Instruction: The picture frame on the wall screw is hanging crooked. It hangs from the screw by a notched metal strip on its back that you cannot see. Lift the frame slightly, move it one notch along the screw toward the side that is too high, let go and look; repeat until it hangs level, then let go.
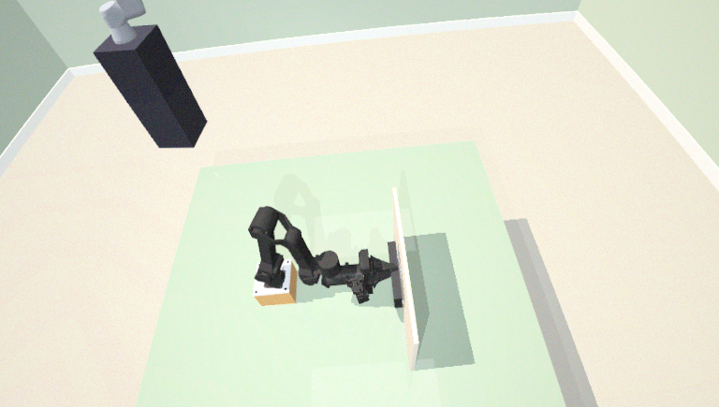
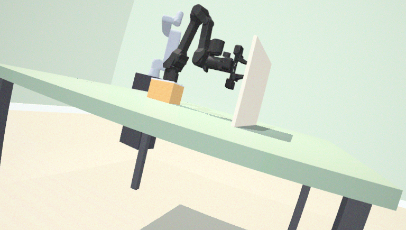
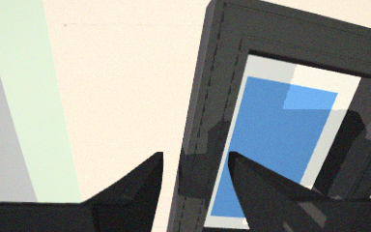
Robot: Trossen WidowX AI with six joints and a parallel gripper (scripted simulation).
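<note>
Right now the picture frame is 50 mm below my gripper tip, 10 mm to the left of it and 10 mm ahead of it. The rest, counted from my gripper tip: cream wall panel 70 mm below, 20 mm ahead.
</note>
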